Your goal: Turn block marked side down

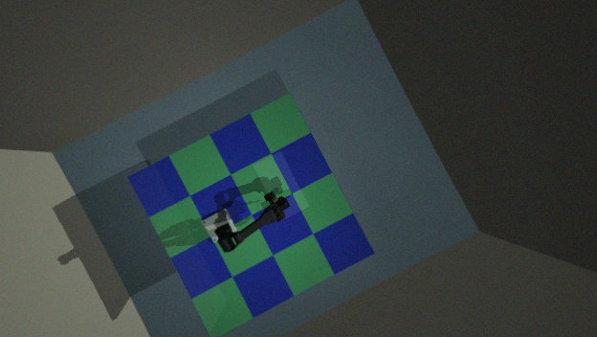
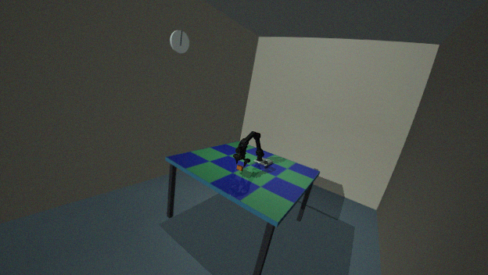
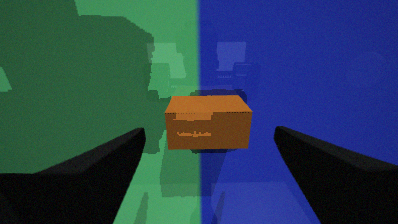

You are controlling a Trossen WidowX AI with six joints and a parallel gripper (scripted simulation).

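Now: gripper tip 30 mm above the orange block and 10 mm past it.
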